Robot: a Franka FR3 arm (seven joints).
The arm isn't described. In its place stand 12 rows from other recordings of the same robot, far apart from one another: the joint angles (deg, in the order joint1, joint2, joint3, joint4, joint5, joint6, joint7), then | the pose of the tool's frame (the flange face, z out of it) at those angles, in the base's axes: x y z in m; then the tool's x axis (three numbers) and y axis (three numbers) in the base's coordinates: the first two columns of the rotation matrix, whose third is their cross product.
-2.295, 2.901, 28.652, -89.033, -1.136, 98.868, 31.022 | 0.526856, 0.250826, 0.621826, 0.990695, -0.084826, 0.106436, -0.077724, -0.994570, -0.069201
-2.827, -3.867, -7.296, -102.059, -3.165, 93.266, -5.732 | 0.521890, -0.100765, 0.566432, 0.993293, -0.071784, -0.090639, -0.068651, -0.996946, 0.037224
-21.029, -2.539, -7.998, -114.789, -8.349, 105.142, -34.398 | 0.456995, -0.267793, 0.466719, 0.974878, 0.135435, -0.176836, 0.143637, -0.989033, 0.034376
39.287, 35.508, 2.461, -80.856, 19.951, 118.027, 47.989 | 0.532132, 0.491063, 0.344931, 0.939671, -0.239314, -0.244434, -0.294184, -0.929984, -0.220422
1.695, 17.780, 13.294, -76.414, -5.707, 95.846, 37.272 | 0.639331, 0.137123, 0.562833, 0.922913, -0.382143, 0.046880, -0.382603, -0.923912, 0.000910
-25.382, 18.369, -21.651, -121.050, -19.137, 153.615, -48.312 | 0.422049, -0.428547, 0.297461, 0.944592, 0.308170, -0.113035, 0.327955, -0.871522, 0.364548
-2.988, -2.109, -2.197, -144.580, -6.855, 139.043, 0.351 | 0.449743, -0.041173, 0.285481, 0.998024, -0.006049, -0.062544, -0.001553, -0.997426, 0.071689
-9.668, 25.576, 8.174, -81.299, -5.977, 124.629, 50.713 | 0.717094, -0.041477, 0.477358, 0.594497, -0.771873, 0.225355, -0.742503, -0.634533, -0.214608
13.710, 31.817, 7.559, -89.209, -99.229, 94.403, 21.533 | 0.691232, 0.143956, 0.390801, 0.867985, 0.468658, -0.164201, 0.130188, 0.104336, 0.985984
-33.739, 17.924, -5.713, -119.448, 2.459, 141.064, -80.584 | 0.457337, -0.374789, 0.281385, 0.770240, 0.637686, 0.009357, 0.635862, -0.769001, 0.065705
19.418, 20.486, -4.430, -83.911, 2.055, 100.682, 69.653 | 0.635925, 0.180796, 0.472663, 0.574346, -0.818085, -0.029391, -0.816139, -0.575030, 0.057070
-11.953, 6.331, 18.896, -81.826, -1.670, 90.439, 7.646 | 0.585878, 0.056328, 0.632597, 0.998890, -0.015664, 0.044415, -0.015118, -0.999806, -0.012615
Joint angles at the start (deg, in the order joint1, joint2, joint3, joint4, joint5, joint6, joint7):
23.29 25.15 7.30 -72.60 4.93 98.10 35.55
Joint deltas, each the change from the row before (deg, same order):
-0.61 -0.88 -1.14 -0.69 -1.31 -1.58 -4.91
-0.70 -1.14 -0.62 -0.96 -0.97 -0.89 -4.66
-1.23 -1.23 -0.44 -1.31 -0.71 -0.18 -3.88
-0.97 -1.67 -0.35 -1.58 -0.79 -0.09 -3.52
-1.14 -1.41 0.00 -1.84 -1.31 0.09 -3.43
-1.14 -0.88 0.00 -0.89 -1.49 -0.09 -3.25
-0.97 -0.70 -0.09 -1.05 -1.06 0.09 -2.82
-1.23 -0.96 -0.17 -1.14 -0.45 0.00 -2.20
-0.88 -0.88 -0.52 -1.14 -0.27 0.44 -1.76
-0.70 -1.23 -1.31 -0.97 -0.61 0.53 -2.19
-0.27 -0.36 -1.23 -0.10 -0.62 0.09 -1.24
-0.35 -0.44 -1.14 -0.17 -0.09 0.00 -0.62
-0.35 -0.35 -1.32 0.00 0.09 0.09 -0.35
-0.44 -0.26 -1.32 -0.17 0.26 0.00 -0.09
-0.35 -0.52 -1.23 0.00 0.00 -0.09 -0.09
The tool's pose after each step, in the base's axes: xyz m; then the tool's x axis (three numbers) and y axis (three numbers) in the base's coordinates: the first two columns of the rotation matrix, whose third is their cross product. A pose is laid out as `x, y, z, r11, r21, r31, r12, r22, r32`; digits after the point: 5 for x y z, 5 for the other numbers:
0.60160, 0.32188, 0.51161, 0.99663, -0.04520, -0.06852, -0.05086, -0.99523, -0.08327
0.60283, 0.30549, 0.51533, 0.99789, 0.01643, -0.06283, 0.01250, -0.99797, -0.06250
0.60587, 0.28564, 0.51833, 0.99677, 0.05710, -0.05645, 0.05435, -0.99732, -0.04906
0.60515, 0.26861, 0.52425, 0.99408, 0.09760, -0.04771, 0.09598, -0.99476, -0.03516
0.60445, 0.25240, 0.52521, 0.98915, 0.13994, -0.04481, 0.13950, -0.99014, -0.01268
0.60609, 0.23671, 0.52767, 0.98301, 0.17910, -0.04018, 0.17969, -0.98366, 0.01156
0.60739, 0.22295, 0.52702, 0.97648, 0.21143, -0.04216, 0.21275, -0.97665, 0.02977
0.60805, 0.20635, 0.52834, 0.97301, 0.22625, -0.04534, 0.22801, -0.97290, 0.03833
0.60908, 0.19088, 0.52928, 0.97136, 0.23372, -0.04290, 0.23557, -0.97082, 0.04481
0.61069, 0.16909, 0.53554, 0.97049, 0.23921, -0.03040, 0.24066, -0.96875, 0.06001
0.61362, 0.15320, 0.53882, 0.97128, 0.23660, -0.02543, 0.23786, -0.96838, 0.07528
0.61536, 0.13795, 0.54226, 0.97471, 0.22243, -0.02154, 0.22346, -0.97132, 0.08129
0.61768, 0.12134, 0.54629, 0.97961, 0.20038, -0.01432, 0.20087, -0.97594, 0.08478
0.61959, 0.10393, 0.54781, 0.98506, 0.17172, -0.01274, 0.17217, -0.98137, 0.08526
0.61987, 0.08769, 0.55353, 0.98922, 0.14638, -0.00513, 0.14625, -0.98520, 0.08942

